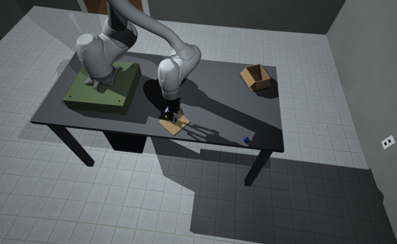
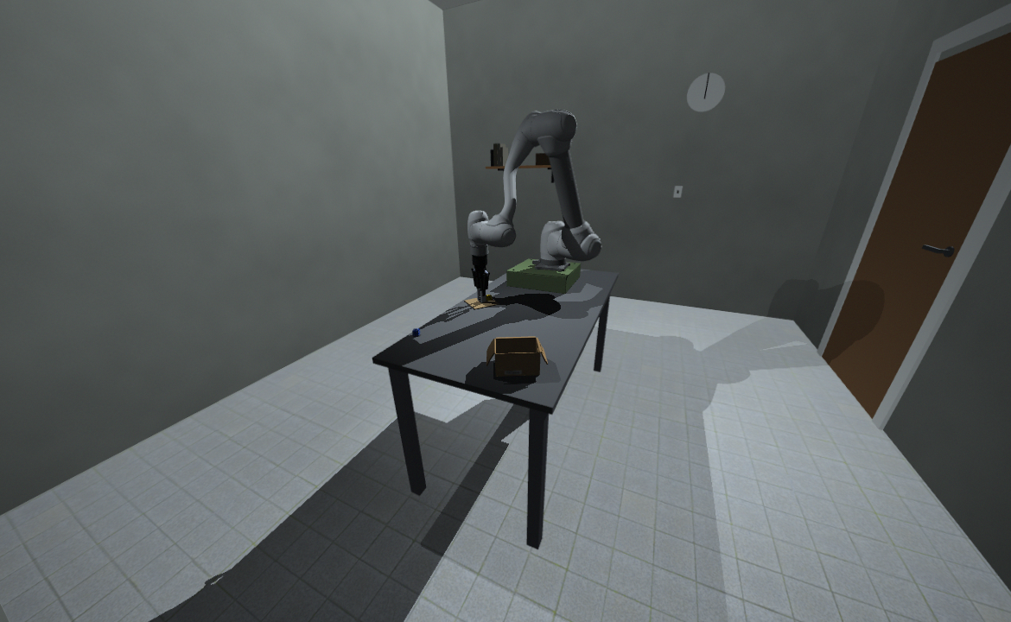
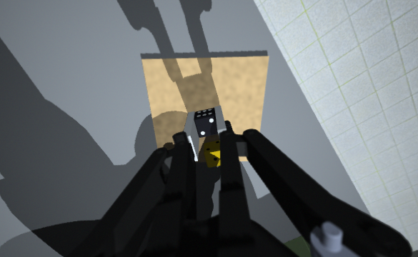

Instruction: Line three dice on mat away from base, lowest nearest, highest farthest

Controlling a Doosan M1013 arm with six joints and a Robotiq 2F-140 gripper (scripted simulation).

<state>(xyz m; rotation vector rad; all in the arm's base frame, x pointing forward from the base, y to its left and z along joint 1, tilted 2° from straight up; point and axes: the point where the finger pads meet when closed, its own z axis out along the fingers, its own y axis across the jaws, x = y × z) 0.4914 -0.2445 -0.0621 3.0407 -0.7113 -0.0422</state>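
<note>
The black die is 20 mm below my hand. From my hand the other things lie so: tan mat (40 mm below); then yellow die (40 mm behind, 30 mm below, 20 mm to the left); then blue die (440 mm ahead, 90 mm to the right, 30 mm below).
</note>
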